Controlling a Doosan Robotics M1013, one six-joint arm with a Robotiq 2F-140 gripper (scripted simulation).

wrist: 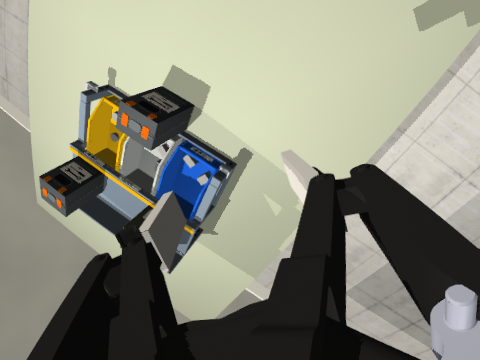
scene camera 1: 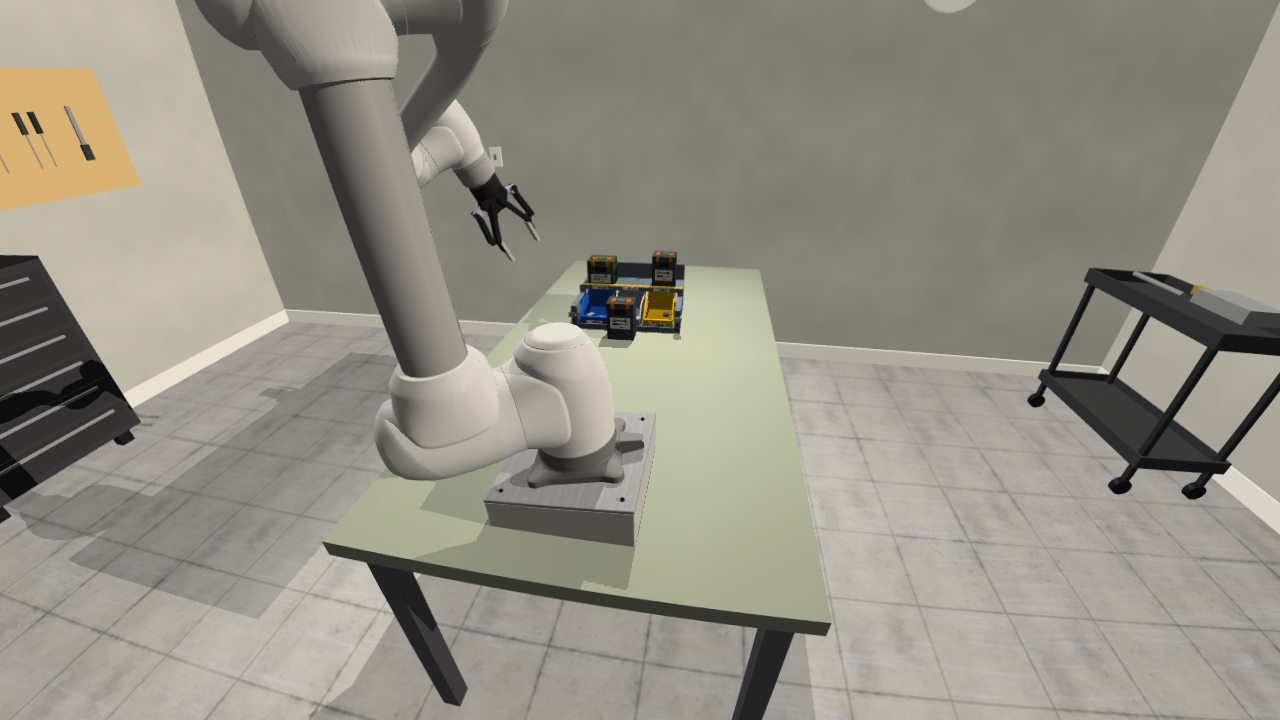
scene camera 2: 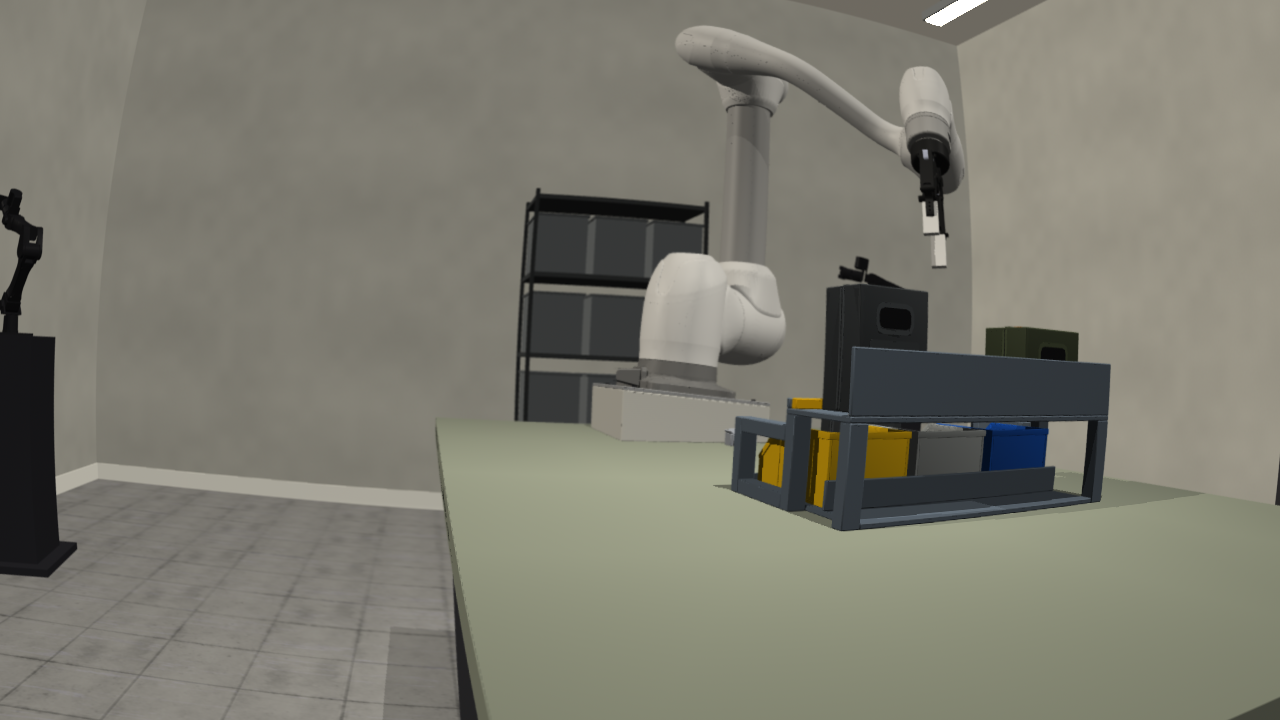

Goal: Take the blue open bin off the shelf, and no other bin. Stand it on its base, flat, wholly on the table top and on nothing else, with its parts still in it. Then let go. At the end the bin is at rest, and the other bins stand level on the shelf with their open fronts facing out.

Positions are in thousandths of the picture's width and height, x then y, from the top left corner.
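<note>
The gripper (scene camera 2: 731, 349) is in sight, along with a blue open bin (scene camera 2: 800, 622) (wrist: 368, 490) (scene camera 1: 465, 417). A grey bin (scene camera 2: 732, 624) (wrist: 289, 454) can be seen as well, and the scene also includes a yellow bin (scene camera 2: 693, 630) (wrist: 211, 349) (scene camera 1: 513, 422).
</note>
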